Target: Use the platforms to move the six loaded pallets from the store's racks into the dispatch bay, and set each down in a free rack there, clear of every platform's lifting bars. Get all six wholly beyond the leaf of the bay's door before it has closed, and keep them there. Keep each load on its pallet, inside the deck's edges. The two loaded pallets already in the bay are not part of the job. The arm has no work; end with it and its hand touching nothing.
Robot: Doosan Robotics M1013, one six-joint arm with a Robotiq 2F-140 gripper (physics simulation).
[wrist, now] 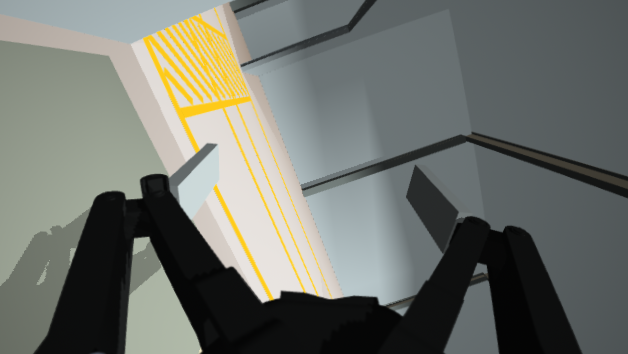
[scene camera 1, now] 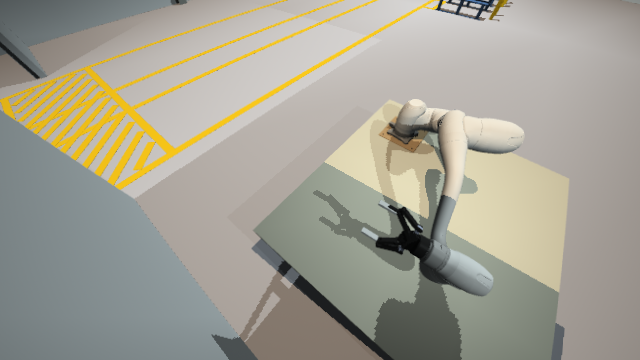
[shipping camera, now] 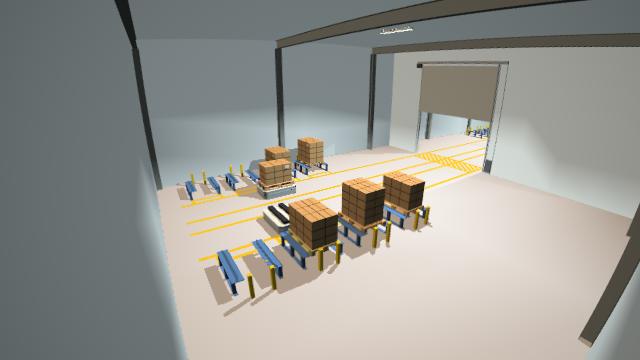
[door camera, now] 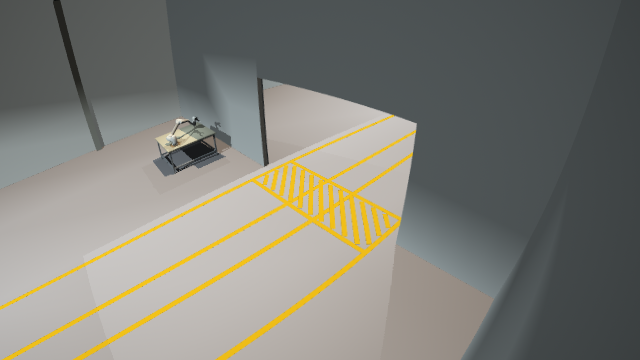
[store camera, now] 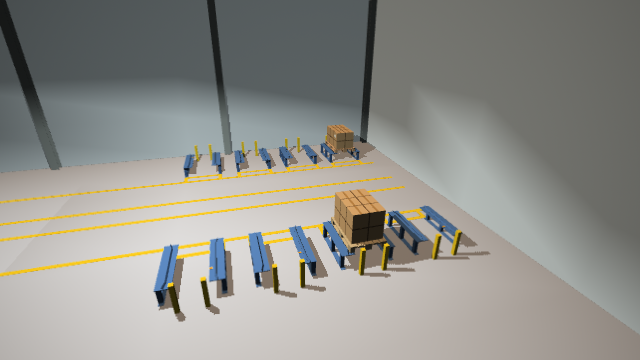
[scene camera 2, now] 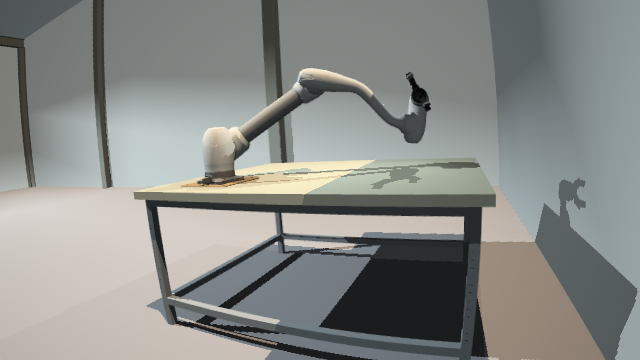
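Pixels of known places: gripper, fingertip midpoint: (wrist: pixel 316 171) (scene camera 1: pixel 370 216) (door camera: pixel 199 119) (scene camera 2: pixel 418 88); arm's base, link origin: (scene camera 1: pixel 402 133) (door camera: pixel 175 144) (scene camera 2: pixel 220 181).
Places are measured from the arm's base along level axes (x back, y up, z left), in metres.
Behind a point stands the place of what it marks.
Note:
In the shipping view, three loaded pallets (shipping camera: pixel 313 224) @(x -12.516, y 0.418, z 1.225 m) (shipping camera: pixel 363 202) @(x -10.890, y 0.426, z 0.750 m) (shipping camera: pixel 404 191) @(x -9.216, y 0.308, z 0.441 m) stand in the near rack row. Two more (shipping camera: pixel 277 153) @(x -11.558, y 0.477, z -4.783 m) (shipping camera: pixel 310 151) @(x -9.960, y 0.325, z -4.997 m) stand in the far row, the first partly hidden. A low grey platform (shipping camera: pixel 277 192) @(x -12.125, y -0.544, z -3.078 m) in the aisle bears a loaded pallet (shipping camera: pixel 275 173) @(x -12.118, y 0.164, z -3.213 m). A white platform (shipping camera: pixel 274 218) @(x -12.855, y -0.410, z -0.918 m) with black bars is bare, one end hidden behind the nearest load. The door's leaf (shipping camera: pixel 459 92) @(x -2.445, y 2.985, z -3.420 m) hangs partly lowered. In the store view, loaded pallets (store camera: pixel 340 137) @(x 11.130, y 0.177, z -7.897 m) (store camera: pixel 359 217) @(x 10.201, y 0.340, z -2.071 m) stand in the far and near racks. My gripper (scene camera 1: pixel 378 220) @(x -0.933, y 0.382, z 0.324 m) (wrist: pixel 316 171) @(x -0.933, y 0.382, z 0.324 m) is open and empty above the table.
Empty blue rack rails (shipping camera: pixel 230 271) @(x -14.438, y -0.407, z 1.054 m) (shipping camera: pixel 214 185) @(x -14.291, y -0.412, z -4.514 m) (store camera: pixel 217 265) @(x 7.457, y -0.415, z -1.964 m) and yellow posts (shipping camera: pixel 251 286) (store camera: pixel 362 261) line both aisles. Yellow lane lines and a hatched strip (door camera: pixel 327 200) @(x -2.492, y -0.754, z -3.899 m) (shipping camera: pixel 450 162) @(x -2.324, y -0.756, z -3.497 m) cross the doorway. The arm's table (scene camera 2: pixel 320 199) @(x -0.706, y -0.024, z -0.200 m) stands beside the wall.

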